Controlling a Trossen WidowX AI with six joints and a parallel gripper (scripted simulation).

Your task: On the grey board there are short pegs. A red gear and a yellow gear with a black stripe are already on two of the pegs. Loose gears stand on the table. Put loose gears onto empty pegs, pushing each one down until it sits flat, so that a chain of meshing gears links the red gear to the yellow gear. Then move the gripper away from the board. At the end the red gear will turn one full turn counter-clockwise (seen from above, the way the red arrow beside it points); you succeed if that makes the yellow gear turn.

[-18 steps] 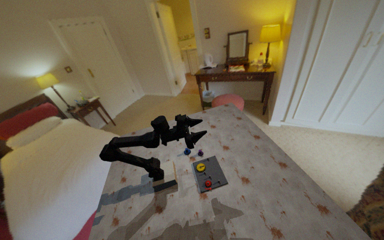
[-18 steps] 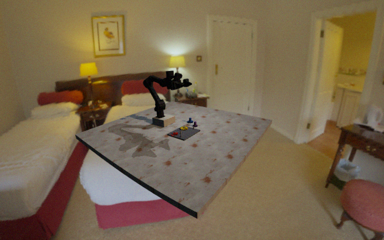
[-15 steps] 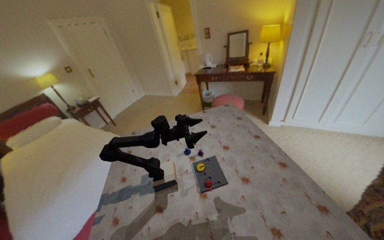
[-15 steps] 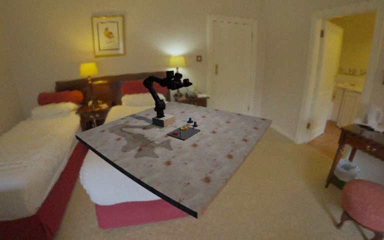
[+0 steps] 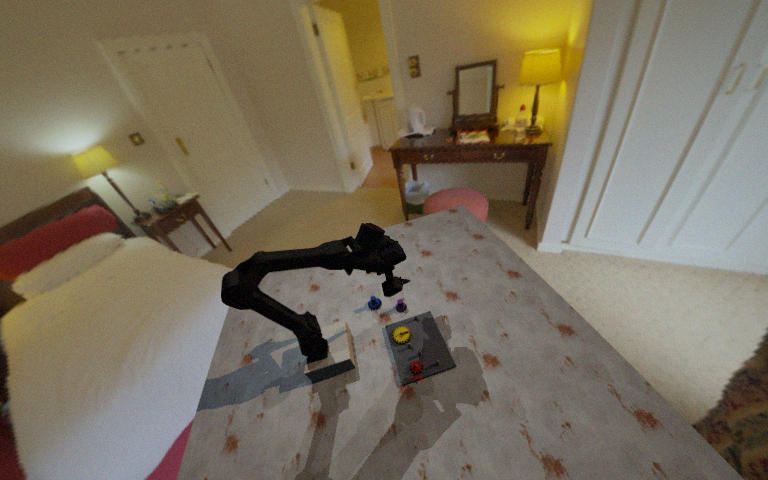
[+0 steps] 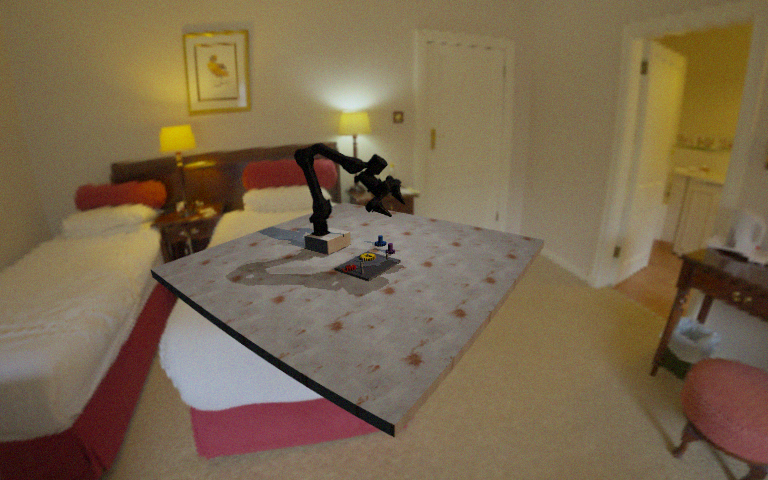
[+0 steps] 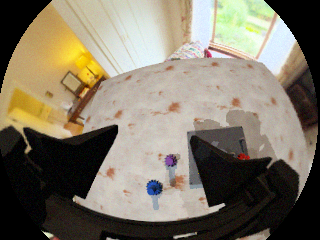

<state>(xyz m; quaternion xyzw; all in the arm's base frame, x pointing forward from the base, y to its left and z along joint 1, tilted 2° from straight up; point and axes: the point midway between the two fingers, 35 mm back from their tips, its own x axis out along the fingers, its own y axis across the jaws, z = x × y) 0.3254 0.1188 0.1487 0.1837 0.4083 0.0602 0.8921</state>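
My gripper tip is now 180 mm above the blue gear, 140 mm past it and 50 mm to the right of it. Round my gripper tip: red gear (240 mm to the right, 180 mm below, 50 mm behind); then purple gear (180 mm below, 40 mm behind); then yellow gear (180 mm below, 120 mm to the right, 70 mm behind).
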